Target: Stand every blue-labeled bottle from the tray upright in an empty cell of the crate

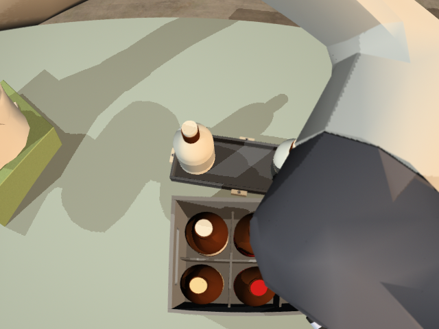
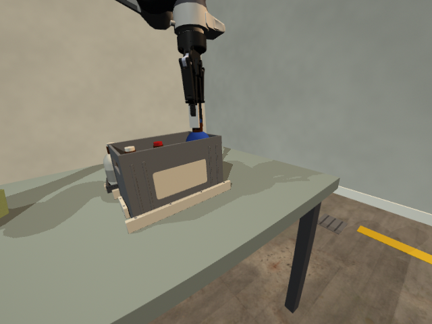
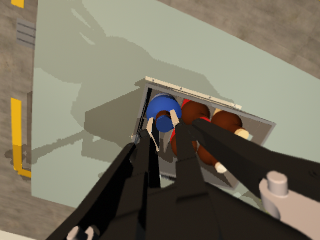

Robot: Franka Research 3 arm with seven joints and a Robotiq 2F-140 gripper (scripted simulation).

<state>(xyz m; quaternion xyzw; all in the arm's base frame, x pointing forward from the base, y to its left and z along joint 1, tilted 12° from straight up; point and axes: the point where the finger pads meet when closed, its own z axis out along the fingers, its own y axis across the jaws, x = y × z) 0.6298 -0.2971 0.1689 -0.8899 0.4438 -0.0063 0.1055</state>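
Now: the blue-labeled bottle 9 cm below my hand. From my hand the other things lie so: grey crate 9 cm behind, 4 cm to the left, 15 cm below; then cream-labeled bottle 21 cm behind, 25 cm to the left, 15 cm below; then dark tray 11 cm behind, 24 cm to the left, 22 cm below.
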